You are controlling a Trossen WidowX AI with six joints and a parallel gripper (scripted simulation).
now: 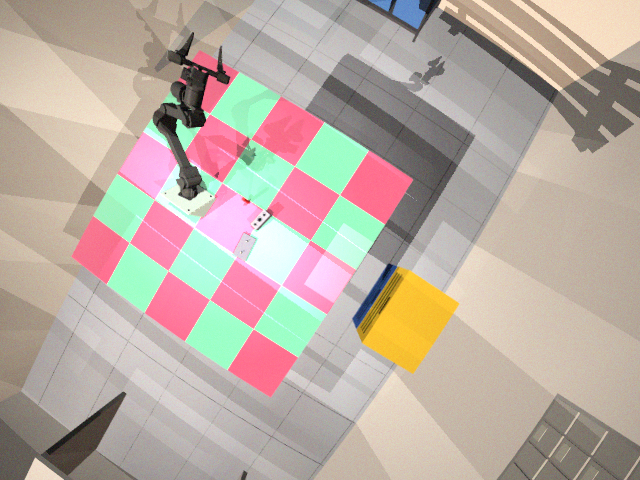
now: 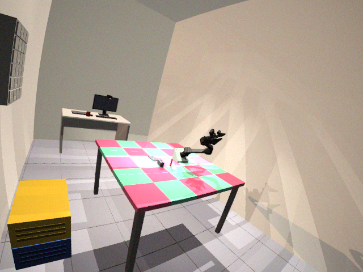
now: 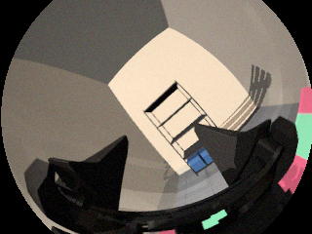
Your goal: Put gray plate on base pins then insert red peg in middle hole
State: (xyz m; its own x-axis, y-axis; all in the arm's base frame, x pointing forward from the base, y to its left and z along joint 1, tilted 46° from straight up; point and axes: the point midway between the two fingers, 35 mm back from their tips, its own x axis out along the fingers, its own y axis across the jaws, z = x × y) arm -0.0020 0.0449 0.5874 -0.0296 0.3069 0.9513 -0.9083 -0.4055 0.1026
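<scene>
My gripper tip is now 440 mm to the left of the gray plate, 430 mm above it and 290 mm short of it. Also, from my gripper tip: dark base: 600 mm to the right, 460 mm below, 270 mm ahead; red peg: 430 mm below, 390 mm to the right, 190 mm ahead.
</scene>
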